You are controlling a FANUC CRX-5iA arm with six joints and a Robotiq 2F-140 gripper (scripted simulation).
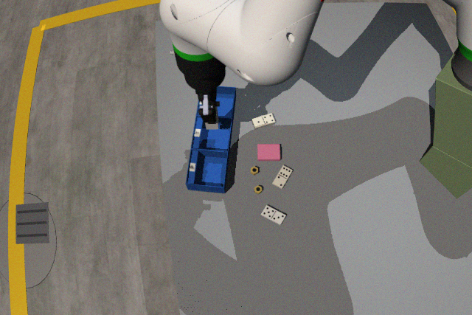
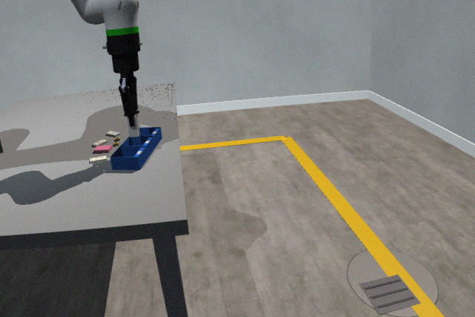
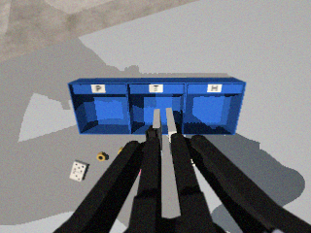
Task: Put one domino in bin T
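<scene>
My gripper is now 10 mm short of the blue three-part bin strip, 10 mm to the right of it and 70 mm above it. From my hand the other things lie so: pink block (110 mm behind, 70 mm to the left, 90 mm below); white domino (130 mm behind, 130 mm to the left, 90 mm below).
</scene>
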